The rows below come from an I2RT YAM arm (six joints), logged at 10 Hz.
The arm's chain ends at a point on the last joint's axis. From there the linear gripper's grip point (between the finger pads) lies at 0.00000 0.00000 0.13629 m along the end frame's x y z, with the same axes.
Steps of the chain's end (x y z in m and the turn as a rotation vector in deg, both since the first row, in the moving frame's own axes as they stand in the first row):
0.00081 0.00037 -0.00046 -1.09 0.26 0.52
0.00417 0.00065 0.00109 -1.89 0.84 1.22
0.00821 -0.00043 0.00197 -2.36 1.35 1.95
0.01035 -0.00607 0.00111 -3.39 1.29 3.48
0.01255 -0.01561 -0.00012 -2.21 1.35 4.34
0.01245 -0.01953 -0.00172 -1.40 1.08 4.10
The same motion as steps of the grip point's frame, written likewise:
0.00142 0.00297 -0.00049 -1.09 0.26 0.52
0.00612 0.00517 0.00100 -1.89 0.84 1.22
0.01132 0.00524 0.00182 -2.36 1.35 1.95
0.01317 0.00208 0.00084 -3.39 1.29 3.48
0.01556 -0.01024 -0.00026 -2.21 1.35 4.34
0.01490 -0.01611 -0.00178 -1.40 1.08 4.10

